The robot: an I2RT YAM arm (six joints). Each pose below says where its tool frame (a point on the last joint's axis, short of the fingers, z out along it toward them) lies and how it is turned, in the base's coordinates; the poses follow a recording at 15 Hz.
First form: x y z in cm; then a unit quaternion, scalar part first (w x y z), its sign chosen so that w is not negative.
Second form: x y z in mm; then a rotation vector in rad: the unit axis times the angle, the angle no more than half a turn. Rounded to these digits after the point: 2 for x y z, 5 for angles.
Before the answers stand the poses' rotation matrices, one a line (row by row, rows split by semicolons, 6 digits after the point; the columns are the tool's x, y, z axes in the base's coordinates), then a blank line. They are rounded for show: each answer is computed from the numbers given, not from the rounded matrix.
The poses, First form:
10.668, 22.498, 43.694, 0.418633, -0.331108, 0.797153, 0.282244
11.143, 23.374, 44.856, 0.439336, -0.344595, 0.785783, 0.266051
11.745, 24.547, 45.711, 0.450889, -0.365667, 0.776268, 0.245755
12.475, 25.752, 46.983, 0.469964, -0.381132, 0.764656, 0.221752
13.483, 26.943, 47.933, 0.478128, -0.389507, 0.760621, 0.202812
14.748, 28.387, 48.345, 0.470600, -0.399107, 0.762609, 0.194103
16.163, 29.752, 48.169, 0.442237, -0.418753, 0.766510, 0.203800
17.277, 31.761, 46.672, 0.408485, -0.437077, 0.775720, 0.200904
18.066, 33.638, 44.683, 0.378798, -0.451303, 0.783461, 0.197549
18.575, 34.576, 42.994, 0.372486, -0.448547, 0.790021, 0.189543
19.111, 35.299, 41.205, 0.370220, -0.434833, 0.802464, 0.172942
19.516, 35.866, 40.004, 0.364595, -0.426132, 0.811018, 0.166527
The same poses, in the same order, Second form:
-0.430228 -0.764200 0.480522; -0.291574 0.621412 0.727208; -0.854335 0.172758 -0.490170
-0.376476 -0.775325 0.507086; -0.307782 0.620942 0.720903; -0.873805 0.115331 -0.472401
-0.325974 -0.789327 0.520292; -0.346094 0.611785 0.711293; -0.879750 0.051793 -0.472608
-0.267745 -0.791300 0.549688; -0.374439 0.611129 0.697364; -0.887755 -0.019109 -0.459920
-0.239355 -0.786475 0.569356; -0.398595 0.614303 0.680995; -0.885343 -0.063942 -0.460521
-0.238498 -0.791416 0.562832; -0.426036 0.606075 0.671689; -0.872704 -0.079590 -0.481719
-0.258144 -0.822213 0.507275; -0.461701 0.566223 0.682806; -0.848642 -0.057947 -0.525784
-0.284208 -0.842231 0.458119; -0.513966 0.537203 0.668769; -0.809361 -0.045388 -0.585555
-0.305675 -0.856820 0.415238; -0.557495 0.514600 0.651450; -0.771857 -0.032362 -0.634973
-0.320120 -0.849927 0.418506; -0.567519 0.525758 0.633641; -0.758581 -0.034669 -0.650655
-0.347715 -0.825929 0.443775; -0.569822 0.562023 0.599527; -0.744578 -0.044408 -0.666056
-0.370964 -0.812632 0.449462; -0.569772 0.581360 0.580844; -0.733312 -0.040618 -0.678678

106.68, 224.98, 436.94, -0.83044, 1.99931, 0.70789
111.43, 233.74, 448.56, -0.85614, 1.95227, 0.66100
117.45, 245.47, 457.11, -0.90377, 1.91860, 0.60740
124.75, 257.52, 469.83, -0.93399, 1.87385, 0.54342
134.83, 269.43, 479.33, -0.95107, 1.85723, 0.49521
147.48, 283.87, 483.45, -0.97777, 1.86831, 0.47553
161.63, 297.52, 481.69, -1.03902, 1.90189, 0.50567
172.77, 317.61, 466.72, -1.10136, 1.95468, 0.50624
180.66, 336.38, 446.83, -1.15308, 2.00174, 0.50474
185.75, 345.76, 429.94, -1.14946, 2.02453, 0.48573
191.11, 352.99, 412.05, -1.11551, 2.05863, 0.44366
195.16, 358.66, 400.04, -1.09612, 2.08615, 0.42835

